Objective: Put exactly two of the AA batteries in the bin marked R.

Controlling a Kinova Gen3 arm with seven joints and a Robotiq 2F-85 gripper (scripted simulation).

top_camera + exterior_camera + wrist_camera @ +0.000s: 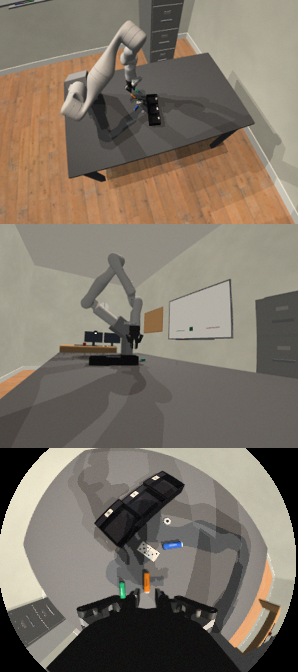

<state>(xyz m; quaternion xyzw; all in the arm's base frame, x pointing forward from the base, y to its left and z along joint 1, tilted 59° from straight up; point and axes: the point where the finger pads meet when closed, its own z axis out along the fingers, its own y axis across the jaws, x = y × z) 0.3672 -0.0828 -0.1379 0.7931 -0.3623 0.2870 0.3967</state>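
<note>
The orange AA battery is 9 cm below my hand. Also, from my hand: white block: 4 cm ahead, 7 cm to the right, 9 cm below; green AA battery: 4 cm ahead, 6 cm to the left, 9 cm below; blue AA battery: 11 cm to the right, 9 cm below.
</note>
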